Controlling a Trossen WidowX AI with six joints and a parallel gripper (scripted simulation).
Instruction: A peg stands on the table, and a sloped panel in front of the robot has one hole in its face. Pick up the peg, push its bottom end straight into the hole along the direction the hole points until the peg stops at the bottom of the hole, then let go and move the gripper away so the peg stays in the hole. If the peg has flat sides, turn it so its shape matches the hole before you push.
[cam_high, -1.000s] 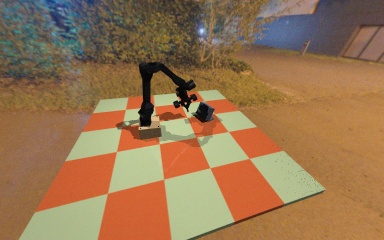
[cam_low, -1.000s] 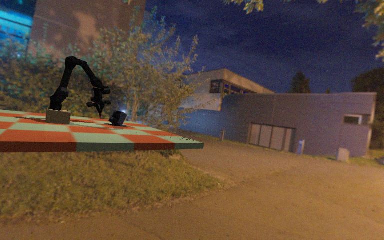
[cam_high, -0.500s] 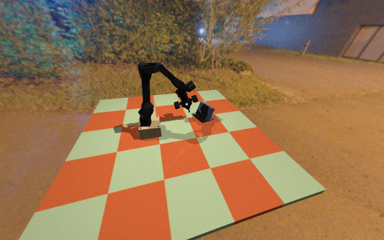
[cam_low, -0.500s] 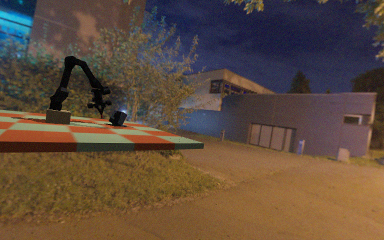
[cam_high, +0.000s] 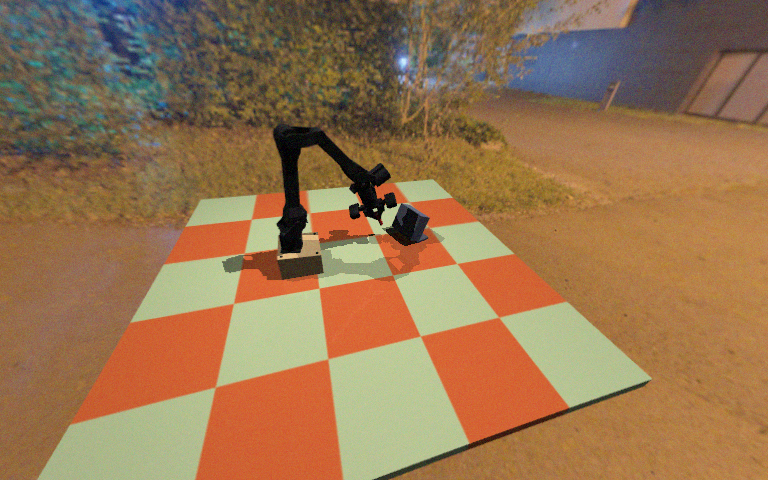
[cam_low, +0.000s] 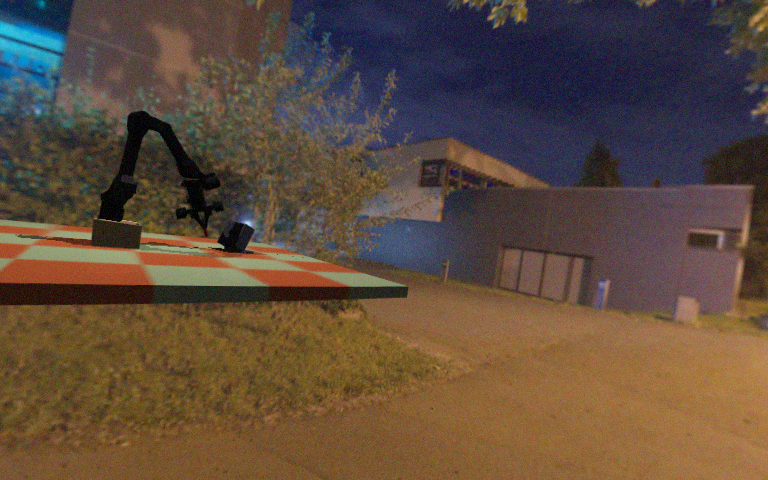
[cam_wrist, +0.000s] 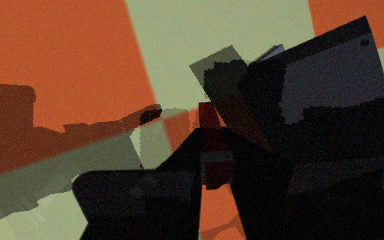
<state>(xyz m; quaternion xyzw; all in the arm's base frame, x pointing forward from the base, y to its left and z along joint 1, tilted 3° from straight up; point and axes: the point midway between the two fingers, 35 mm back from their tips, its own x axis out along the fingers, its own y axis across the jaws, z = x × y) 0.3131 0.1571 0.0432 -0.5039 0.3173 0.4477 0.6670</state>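
My gripper tip is 13 cm short of the dark sloped panel, 1 cm to the left of it and 2 cm above it. Also, from my gripper tip: peg (1 cm behind, 2 cm above).
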